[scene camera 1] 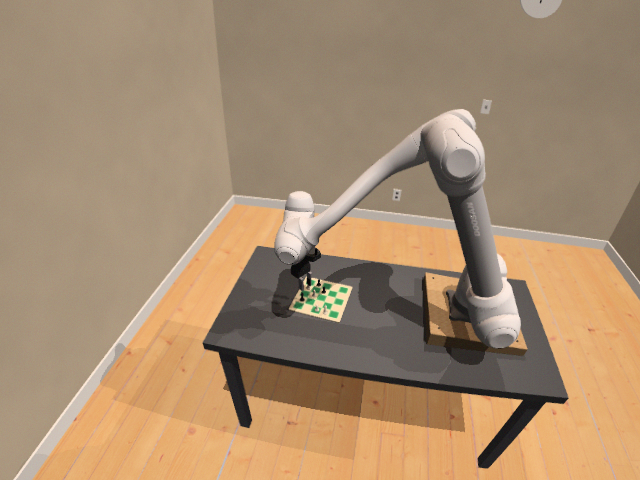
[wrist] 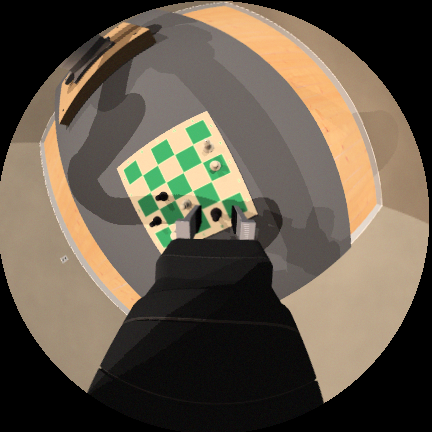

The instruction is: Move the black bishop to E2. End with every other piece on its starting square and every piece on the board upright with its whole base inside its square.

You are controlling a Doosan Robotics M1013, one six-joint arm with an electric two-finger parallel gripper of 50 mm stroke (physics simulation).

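Frame: origin at the arm's base, x back, y right, z up, level; millimetres.
Seen in the pictures: gripper, between the fingertips: (scene camera 1: 305,287) (wrist: 216,213).
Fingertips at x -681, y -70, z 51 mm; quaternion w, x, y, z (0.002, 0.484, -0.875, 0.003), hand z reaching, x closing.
Offsets run from my fingertips to a thing's top centre.
The black bishop @[dx -17, dy +12, dz -45 mm] (scene camera 1: 301,297) (wrist: 216,215) looks like the larger black piece. It stands upright on the cream square D1 of the green and cream board @[dx +61, dy +44, dz -88 mm] (scene camera 1: 338,318) (wrist: 188,179), beside the green corner square E1. My gripper (scene camera 1: 305,282) (wrist: 216,213) is open and empty, its fingers pointing down over the board's near edge. In the wrist view the bishop shows between the two fingers; in the scene view the fingertips appear above its head. E2 is a bare cream square between E1 and the white piece @[dx +57, dy -32, dz -57 mm] (scene camera 1: 316,308) (wrist: 215,165) on E3.
Another white piece @[dx +94, dy -39, dz -45 mm] (scene camera 1: 325,310) (wrist: 208,146) stands on E4. A white pawn @[dx +27, dy +50, dz -57 mm] (scene camera 1: 313,293) (wrist: 187,204) and two black pawns, one @[dx +64, dy +80, dz -57 mm] (scene camera 1: 324,290) (wrist: 161,196) and another @[dx +32, dy +121, dz -57 mm] (scene camera 1: 318,283) (wrist: 155,221), stand left of the fingers in the wrist view. A white piece @[dx -7, dy +92, dz -55 mm] (wrist: 173,235) near A1 is partly hidden by the left finger.
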